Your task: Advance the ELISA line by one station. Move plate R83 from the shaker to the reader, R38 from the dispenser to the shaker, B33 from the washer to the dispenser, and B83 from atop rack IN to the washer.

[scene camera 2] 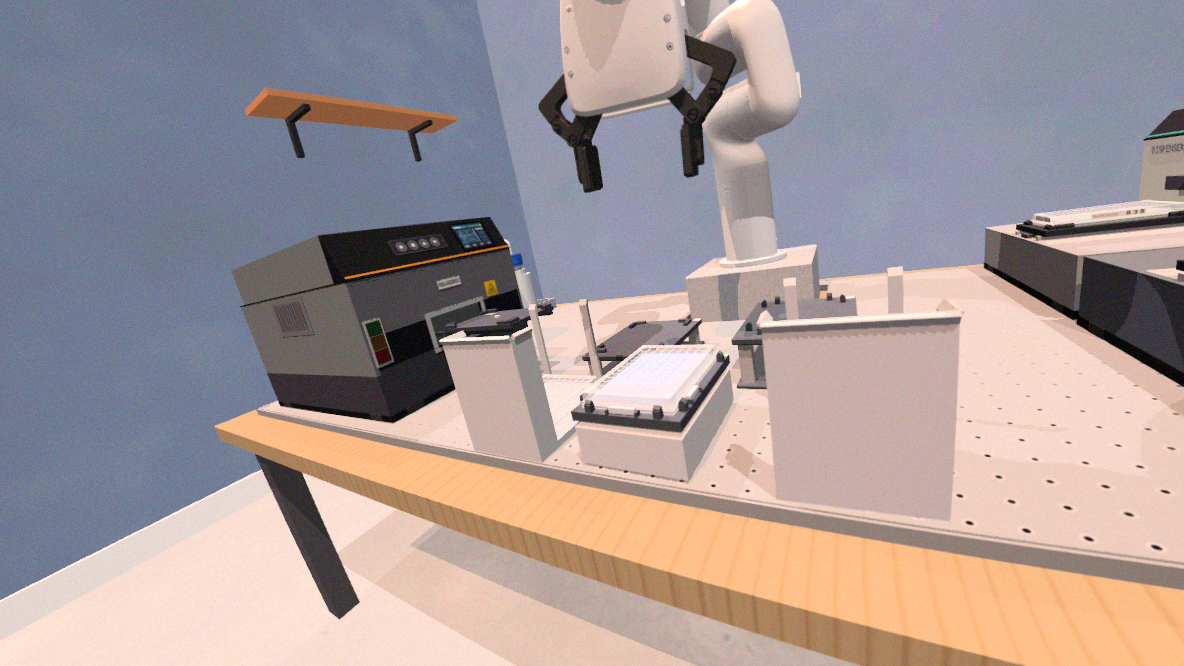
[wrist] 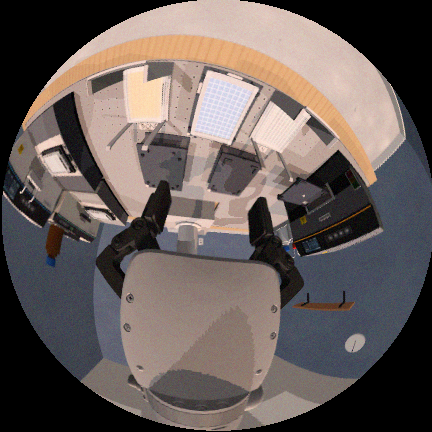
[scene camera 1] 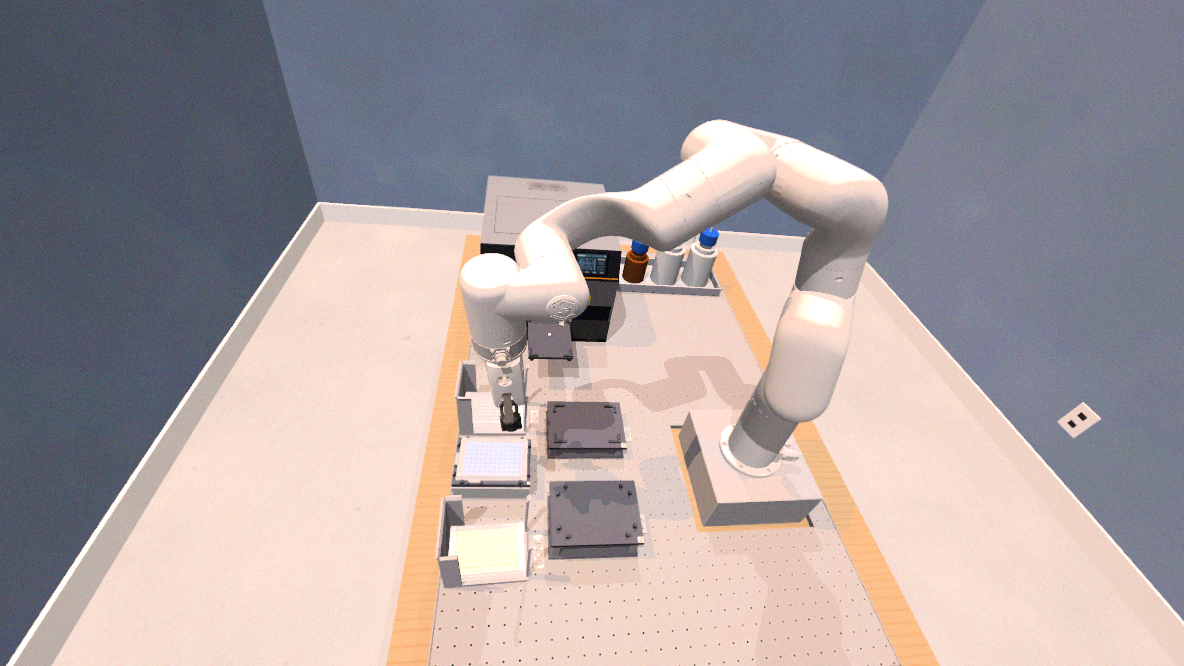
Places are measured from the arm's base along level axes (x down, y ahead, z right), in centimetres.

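Pixels of known places: gripper, fingertip midpoint: (scene camera 2: 640, 184) (wrist: 212, 196) (scene camera 1: 509, 404); arm's base, link origin: (scene camera 2: 752, 260) (wrist: 188, 226) (scene camera 1: 749, 450).
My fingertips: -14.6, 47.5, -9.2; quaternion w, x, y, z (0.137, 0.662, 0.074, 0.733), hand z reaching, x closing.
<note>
For each thing: its top centre in the pictures, then the offset to it from my fingertips, as dx, dy, dz. "pt": a spot on its surface instead.
- bluish-white plate, top centre: (scene camera 2: 653, 366) (wrist: 220, 111) (scene camera 1: 493, 456) +16.4, +2.9, -0.2
- plate marked R38, top centre: (scene camera 2: 1102, 209) (wrist: 98, 216) +12.9, -55.1, -37.8
- dispenser, surface spot: (scene camera 2: 1159, 169) pt +9.6, -70.3, -46.5
- white plate, top centre: (wrist: 53, 165) +12.7, -18.5, -44.8
- yellow-topped plate, top centre: (scene camera 1: 487, 547) (wrist: 141, 95) +19.8, +0.1, -15.5
- reader, top centre: (scene camera 2: 365, 241) (scene camera 1: 549, 210) (wrist: 349, 243) -3.7, +3.4, +59.6
My gripper (scene camera 1: 510, 420) (scene camera 2: 640, 172) (wrist: 212, 196) is open and empty, high above the racks' side of the bench. A bluish-white plate (scene camera 1: 494, 458) (scene camera 2: 654, 376) (wrist: 225, 106) lies flat on a low pale block with black corner clamps, apparently the shaker; its label cannot be read. A plate marked R38 (scene camera 2: 1101, 213) lies on the dispenser (scene camera 2: 1159, 169). A white plate (wrist: 59, 161) sits on the neighbouring machine at the left of the wrist view. A yellow-topped plate (scene camera 1: 488, 553) (wrist: 146, 95) stands in one rack, white plates (scene camera 1: 488, 412) (wrist: 280, 127) in the other; their labels are unreadable.
The reader (scene camera 1: 542, 207) (scene camera 2: 413, 306) (wrist: 340, 220) has its dark tray (scene camera 1: 550, 341) (scene camera 2: 492, 320) (wrist: 303, 192) out, with no plate on it. Two dark platforms (scene camera 1: 585, 426) (scene camera 1: 594, 513) stand beside the racks. Upright rack walls (scene camera 2: 861, 405) (scene camera 2: 500, 397) rise at the bench edge. Bottles (scene camera 1: 635, 266) stand behind.
</note>
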